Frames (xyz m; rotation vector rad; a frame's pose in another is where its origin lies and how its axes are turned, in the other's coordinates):
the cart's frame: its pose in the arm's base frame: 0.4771 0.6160 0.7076 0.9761 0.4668 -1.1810
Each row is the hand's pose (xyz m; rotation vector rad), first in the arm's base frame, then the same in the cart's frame.
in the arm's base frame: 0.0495 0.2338 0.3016 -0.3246 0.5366 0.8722
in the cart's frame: 0.3675 -0.5725 0.1760 -1.8159 0.2523 1.5434
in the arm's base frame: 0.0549 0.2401 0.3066 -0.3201 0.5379 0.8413
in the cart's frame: 0.3622 -0.5652 0.1725 -1.8032 0.2364 1.5178
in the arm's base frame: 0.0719 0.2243 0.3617 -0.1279 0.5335 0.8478
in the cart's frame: 0.3353 -0.5291 0.2119 -1.6181 0.3508 1.5568
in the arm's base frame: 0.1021 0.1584 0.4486 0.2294 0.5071 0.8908
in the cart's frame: 0.3169 -0.4713 0.3074 -1.2697 0.5658 1.6402
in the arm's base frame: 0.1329 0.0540 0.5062 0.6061 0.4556 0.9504
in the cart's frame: 0.3421 -0.4266 0.4194 -0.8875 0.7804 1.7168
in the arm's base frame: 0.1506 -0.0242 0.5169 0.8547 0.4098 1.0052
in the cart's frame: 0.3836 -0.4106 0.4869 -0.6277 0.9220 1.7642
